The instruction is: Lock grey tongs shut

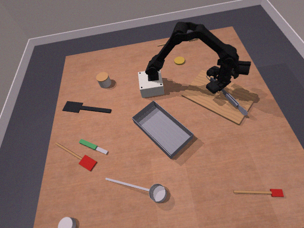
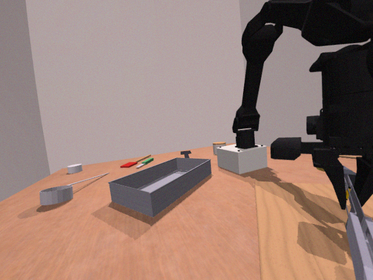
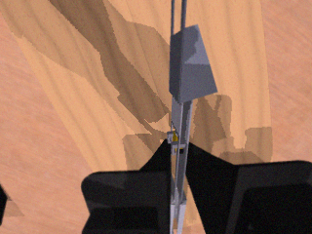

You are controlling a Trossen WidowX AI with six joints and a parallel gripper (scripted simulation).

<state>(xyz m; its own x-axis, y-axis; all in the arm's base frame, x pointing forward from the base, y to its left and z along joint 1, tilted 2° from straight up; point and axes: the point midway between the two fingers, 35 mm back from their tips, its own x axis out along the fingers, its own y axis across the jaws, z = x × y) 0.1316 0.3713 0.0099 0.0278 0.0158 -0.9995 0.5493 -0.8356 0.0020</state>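
Now: gripper tip 40 mm above the wooden board. The rest, counted from my gripper tip: roasting tin (350 mm to the right, 190 mm ahead, 20 mm below); then green-handled tool (720 mm to the right, 260 mm ahead, 40 mm below); then yellow disc (320 mm behind, 190 mm to the right, 40 mm below).
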